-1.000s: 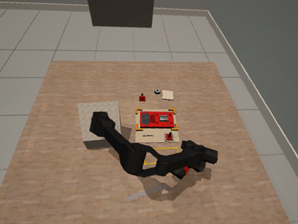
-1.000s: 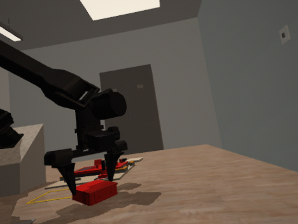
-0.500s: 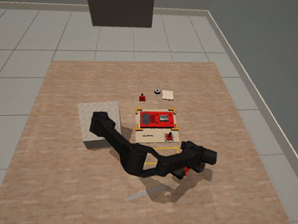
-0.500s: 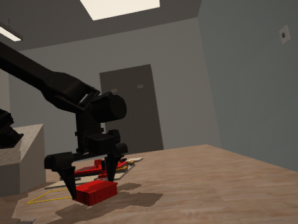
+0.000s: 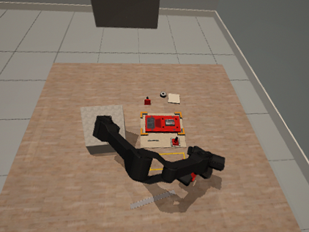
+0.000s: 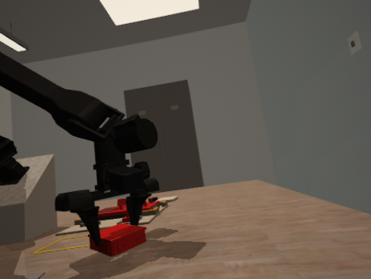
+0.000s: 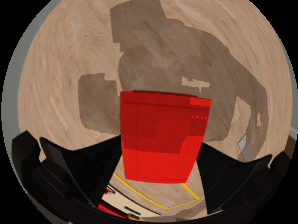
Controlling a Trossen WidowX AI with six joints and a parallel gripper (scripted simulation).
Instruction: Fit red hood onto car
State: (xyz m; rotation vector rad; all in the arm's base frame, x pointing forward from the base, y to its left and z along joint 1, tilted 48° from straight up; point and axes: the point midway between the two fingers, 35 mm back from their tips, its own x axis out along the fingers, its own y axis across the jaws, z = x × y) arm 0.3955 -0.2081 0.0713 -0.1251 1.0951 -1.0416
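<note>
My gripper tip is 280 mm to the right of the grey engine block, 50 mm past it and 10 mm below it. Round my gripper tip: grey strip (180 mm behind, 110 mm to the right, 10 mm below); then pale base plate (260 mm to the left, 90 mm behind); then red hood (right at my gripper tip).
</note>
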